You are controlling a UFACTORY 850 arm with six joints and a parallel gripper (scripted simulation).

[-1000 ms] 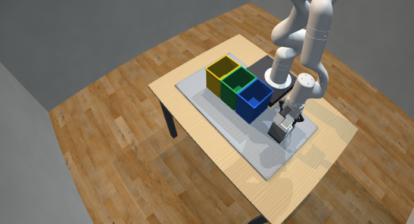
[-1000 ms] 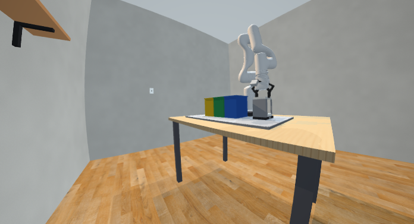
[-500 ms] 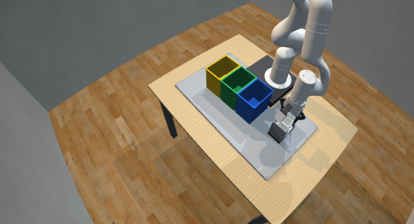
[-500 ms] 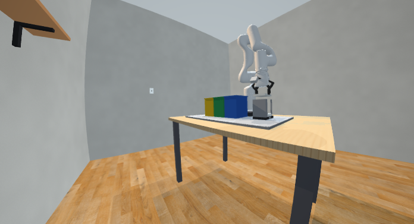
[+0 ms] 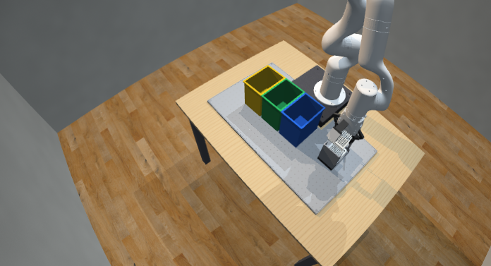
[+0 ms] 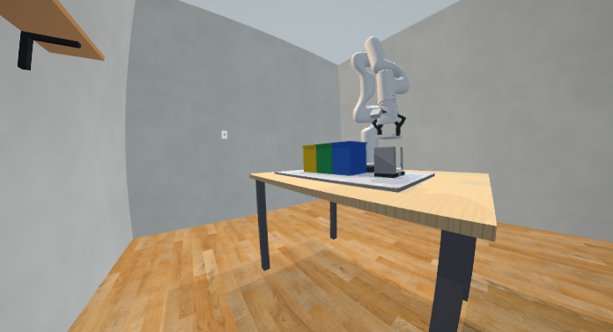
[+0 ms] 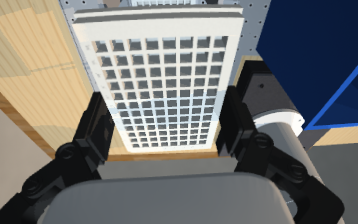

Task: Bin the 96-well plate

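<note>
My gripper is now 2 cm short of the green bin, 35 cm to the left of it and 12 cm above it. The rest, counted from my hand: blue bin: 2 cm ahead, 22 cm to the right, 12 cm below; then yellow bin: 3 cm ahead, 48 cm to the right, 12 cm below.
</note>
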